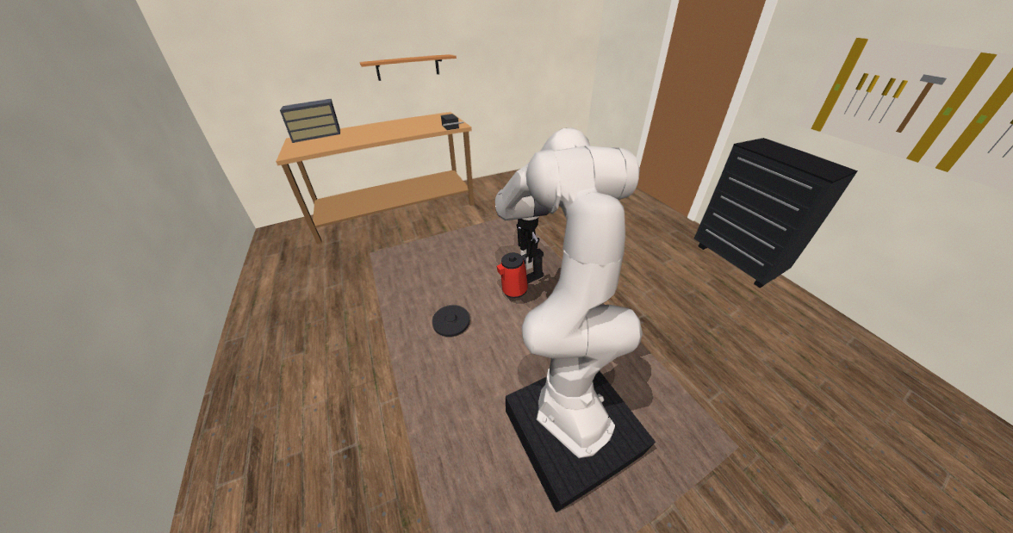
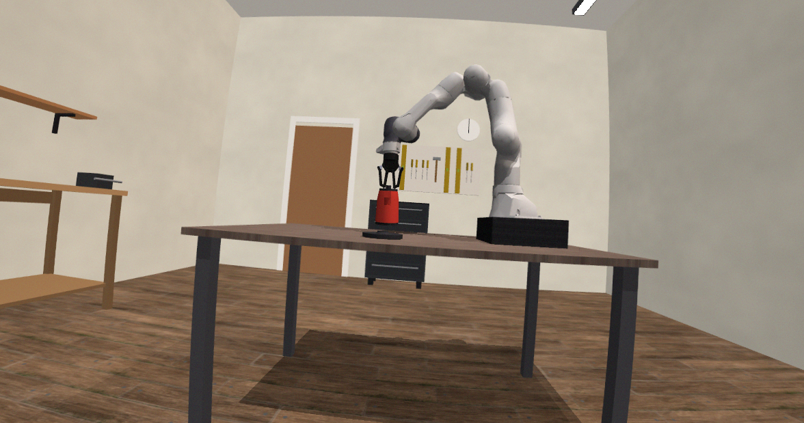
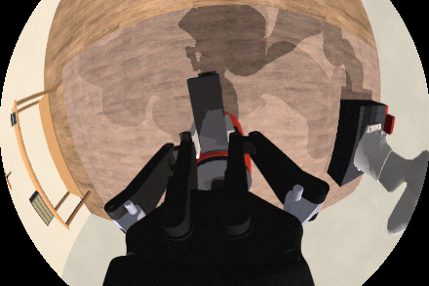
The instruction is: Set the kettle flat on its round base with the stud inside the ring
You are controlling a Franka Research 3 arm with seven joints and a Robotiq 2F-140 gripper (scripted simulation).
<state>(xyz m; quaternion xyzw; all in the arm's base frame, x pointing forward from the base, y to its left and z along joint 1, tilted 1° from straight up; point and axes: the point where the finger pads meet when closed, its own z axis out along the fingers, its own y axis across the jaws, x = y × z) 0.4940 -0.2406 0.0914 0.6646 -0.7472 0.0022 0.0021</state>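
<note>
Now: the kettle 3 cm to the left of my hand and 5 cm below it. Also, from my hand: round black base (3 cm ahead, 34 cm to the left, 17 cm below).
</note>
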